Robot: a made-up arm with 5 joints.
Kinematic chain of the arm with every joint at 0, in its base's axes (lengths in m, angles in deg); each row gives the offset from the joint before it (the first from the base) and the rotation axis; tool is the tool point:
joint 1: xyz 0 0 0.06 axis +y
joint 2: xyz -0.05 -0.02 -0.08 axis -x
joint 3: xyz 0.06 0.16 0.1 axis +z
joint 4: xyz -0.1 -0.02 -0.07 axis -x
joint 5: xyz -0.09 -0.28 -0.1 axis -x
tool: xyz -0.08 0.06 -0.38
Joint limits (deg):
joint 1: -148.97..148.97
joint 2: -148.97..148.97
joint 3: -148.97..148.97
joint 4: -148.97..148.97
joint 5: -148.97..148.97
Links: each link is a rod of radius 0.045 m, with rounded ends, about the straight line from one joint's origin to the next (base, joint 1, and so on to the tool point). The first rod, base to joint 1, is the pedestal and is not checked.
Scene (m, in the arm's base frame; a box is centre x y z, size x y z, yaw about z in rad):
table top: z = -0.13
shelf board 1: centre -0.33 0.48 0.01 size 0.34 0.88 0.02 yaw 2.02
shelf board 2: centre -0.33 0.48 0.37 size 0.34 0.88 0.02 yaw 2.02
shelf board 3: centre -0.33 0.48 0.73 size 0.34 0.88 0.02 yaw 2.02
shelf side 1: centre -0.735 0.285 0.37 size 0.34 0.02 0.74 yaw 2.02
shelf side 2: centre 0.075 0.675 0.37 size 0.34 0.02 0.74 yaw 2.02
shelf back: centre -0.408 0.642 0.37 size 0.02 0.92 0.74 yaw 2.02
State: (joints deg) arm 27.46 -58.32 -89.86 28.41 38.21
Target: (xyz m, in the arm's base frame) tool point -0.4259 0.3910 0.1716
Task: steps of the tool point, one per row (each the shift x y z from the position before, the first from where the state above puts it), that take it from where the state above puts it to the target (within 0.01 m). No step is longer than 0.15 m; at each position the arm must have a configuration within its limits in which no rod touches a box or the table.
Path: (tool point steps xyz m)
1: 0.0246 -0.0721 0.0130
2: 0.0305 -0.0629 -0.0010
3: 0.0354 -0.0525 -0.0121
4: -0.0433 0.0173 -0.1267
5: 0.0037 0.0140 -0.1083
6: 0.0336 0.0041 -0.0767
7: 0.0433 -0.0119 -0.0424
8: 0.0355 -0.0313 -0.0162
9: -0.0304 0.0702 -0.0040
10: -0.0353 0.0666 -0.0009
11: -0.0349 0.0658 0.0025
12: -0.0296 0.0675 0.0024

